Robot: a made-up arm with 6 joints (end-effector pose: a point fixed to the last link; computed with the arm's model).
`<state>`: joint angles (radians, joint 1 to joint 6).
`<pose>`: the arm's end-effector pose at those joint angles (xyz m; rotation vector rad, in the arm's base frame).
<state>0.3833 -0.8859 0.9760 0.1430 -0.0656 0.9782</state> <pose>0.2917 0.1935 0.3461 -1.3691 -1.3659 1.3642</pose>
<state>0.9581 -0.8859 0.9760 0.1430 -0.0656 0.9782</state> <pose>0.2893 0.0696 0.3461 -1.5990 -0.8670 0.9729</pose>
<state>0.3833 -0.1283 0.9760 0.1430 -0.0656 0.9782</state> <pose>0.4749 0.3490 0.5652 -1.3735 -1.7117 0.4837</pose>
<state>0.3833 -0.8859 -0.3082 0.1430 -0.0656 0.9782</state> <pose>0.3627 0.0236 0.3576 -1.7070 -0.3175 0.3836</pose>
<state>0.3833 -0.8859 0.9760 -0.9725 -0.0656 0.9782</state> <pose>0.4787 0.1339 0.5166 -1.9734 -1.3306 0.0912</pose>
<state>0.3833 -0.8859 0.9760 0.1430 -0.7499 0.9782</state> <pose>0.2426 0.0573 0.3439 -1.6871 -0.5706 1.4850</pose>
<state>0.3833 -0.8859 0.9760 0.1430 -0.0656 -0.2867</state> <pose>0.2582 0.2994 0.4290 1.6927 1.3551 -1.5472</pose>
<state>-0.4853 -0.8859 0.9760 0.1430 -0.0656 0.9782</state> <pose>0.1729 0.3339 0.3461 -0.7636 -2.0772 1.8812</pose>
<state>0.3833 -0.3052 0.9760 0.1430 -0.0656 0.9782</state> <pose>0.4394 0.3279 0.4994 -1.3869 -1.6488 0.6945</pose>
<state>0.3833 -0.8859 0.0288 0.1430 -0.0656 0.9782</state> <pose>0.3667 0.0751 0.3558 -1.6736 -0.5952 0.6460</pose>
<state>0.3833 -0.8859 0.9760 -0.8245 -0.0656 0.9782</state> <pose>0.4661 0.1520 0.4878 -1.9189 -1.3557 0.2703</pose>
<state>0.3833 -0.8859 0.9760 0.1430 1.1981 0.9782</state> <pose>0.2052 0.3744 0.5033 -0.4036 -2.5353 0.7778</pose>
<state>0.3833 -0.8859 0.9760 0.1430 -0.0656 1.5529</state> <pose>0.2645 0.1781 0.2874 -0.9759 -1.1077 1.0284</pose>
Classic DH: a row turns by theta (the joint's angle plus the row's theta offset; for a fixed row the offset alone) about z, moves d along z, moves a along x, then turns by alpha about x. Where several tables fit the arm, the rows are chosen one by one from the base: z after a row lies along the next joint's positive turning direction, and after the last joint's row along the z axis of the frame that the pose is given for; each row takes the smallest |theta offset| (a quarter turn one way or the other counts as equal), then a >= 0, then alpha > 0; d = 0 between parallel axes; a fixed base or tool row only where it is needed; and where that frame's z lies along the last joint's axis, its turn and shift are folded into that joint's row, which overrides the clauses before.
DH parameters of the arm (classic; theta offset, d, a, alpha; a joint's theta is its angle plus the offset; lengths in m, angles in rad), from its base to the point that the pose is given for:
base (fixed): 1.0329 0 0.1579 3.1416
joint 1: -0.2689 -0.7954 0.0087 -1.3415
joint 2: 0.8957 0.1213 0.0084 -1.8778
joint 3: -1.5277 -0.2012 0.0376 -0.8648
joint 4: 0.4793 0.0496 0.0229 1.5708
joint 5: -1.5708 -0.2315 0.0352 -1.5708
joint 6: -0.9069 0.0958 0.0664 -2.3249
tool (fixed): -2.2966 -0.1326 0 0

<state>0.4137 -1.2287 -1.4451 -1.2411 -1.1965 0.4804</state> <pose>0.0159 -0.1223 0.4921 -0.9550 1.8807 -1.4235</pose>
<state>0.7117 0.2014 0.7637 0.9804 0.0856 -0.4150</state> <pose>0.3802 0.3510 0.7293 2.1409 1.6533 -0.7783</pose>
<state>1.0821 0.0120 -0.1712 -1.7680 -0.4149 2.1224</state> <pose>0.1890 -0.2696 0.4416 0.6195 -0.3583 2.7418</pose>
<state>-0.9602 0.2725 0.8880 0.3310 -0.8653 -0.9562</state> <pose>-0.1118 0.5918 0.6992 1.0935 1.6667 -0.6899</pose>
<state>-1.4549 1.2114 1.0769 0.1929 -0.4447 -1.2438</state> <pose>-0.1450 0.3958 1.1542 1.6228 2.5217 0.1848</pose>
